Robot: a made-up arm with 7 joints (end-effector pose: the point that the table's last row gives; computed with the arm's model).
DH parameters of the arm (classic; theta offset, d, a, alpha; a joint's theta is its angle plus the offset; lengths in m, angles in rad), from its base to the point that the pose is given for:
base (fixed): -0.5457 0 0.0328 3.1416
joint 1: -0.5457 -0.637 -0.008 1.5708
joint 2: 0 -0.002 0.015 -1.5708
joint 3: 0 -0.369 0.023 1.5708
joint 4: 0 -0.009 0.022 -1.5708
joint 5: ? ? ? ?
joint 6: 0 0.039 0.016 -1.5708
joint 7: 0.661 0 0.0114 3.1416
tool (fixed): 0.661 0.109 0 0
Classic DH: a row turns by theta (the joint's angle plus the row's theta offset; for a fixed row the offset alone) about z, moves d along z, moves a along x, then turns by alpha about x.
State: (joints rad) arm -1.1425 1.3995 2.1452 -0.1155 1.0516 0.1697 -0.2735
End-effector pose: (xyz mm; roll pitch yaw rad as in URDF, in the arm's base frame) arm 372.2 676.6 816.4 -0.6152 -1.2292 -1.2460
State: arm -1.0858 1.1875 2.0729 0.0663 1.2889 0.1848 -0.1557
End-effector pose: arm 423.6 555.9 1012.4 0.0894 -0.9727 -2.1842
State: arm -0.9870 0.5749 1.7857 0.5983 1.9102 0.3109 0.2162
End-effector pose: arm 396.0 63.4 1289.9 -0.1049 -0.4051 -3.1080
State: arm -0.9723 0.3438 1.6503 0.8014 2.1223 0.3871 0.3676
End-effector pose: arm 364.8 -97.6 1280.7 -0.2714 -0.4619 2.9503
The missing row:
joint 5: 0 -0.323 0.007 1.5708
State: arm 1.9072 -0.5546 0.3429 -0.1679 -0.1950 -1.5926 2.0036
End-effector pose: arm 212.6 387.2 1163.9 2.3704 0.3655 2.9659
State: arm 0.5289 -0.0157 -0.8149 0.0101 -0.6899 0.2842 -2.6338
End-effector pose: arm 58.4 57.3 1430.1 0.1528 -0.2487 -2.6940
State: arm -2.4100 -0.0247 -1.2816 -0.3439 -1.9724 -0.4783 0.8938
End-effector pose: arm 111.1 75.2 1411.3 0.0402 -0.4370 -1.4421
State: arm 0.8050 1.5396 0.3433 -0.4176 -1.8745 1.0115 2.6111
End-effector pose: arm 593.1 -420.2 780.8 -1.4083 0.1297 -1.1761
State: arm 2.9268 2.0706 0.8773 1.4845 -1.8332 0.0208 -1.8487
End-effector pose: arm -270.3 269.8 156.2 2.2347 0.0243 3.0763
